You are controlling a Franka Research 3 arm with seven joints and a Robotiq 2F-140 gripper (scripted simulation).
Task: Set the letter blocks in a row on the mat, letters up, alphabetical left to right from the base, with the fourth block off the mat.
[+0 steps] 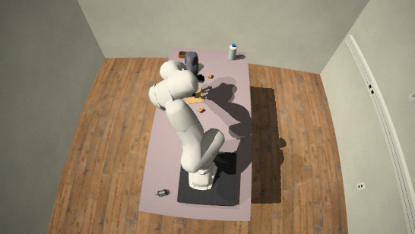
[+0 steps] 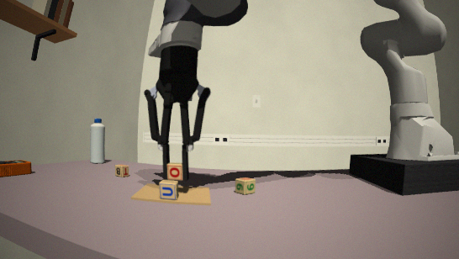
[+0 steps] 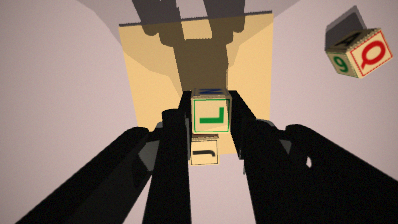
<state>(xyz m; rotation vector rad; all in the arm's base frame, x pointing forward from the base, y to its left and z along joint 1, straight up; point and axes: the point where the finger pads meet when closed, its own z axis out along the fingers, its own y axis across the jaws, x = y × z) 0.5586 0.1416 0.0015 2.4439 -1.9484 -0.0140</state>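
My gripper is now 6 cm above the tan mat and 1 cm short of it. Round my hand: small dark object 77 cm behind, 11 cm to the left, 5 cm below; then white bottle 47 cm ahead, 28 cm to the right, 2 cm above; then block 21 cm ahead, 10 cm to the right, 5 cm below.
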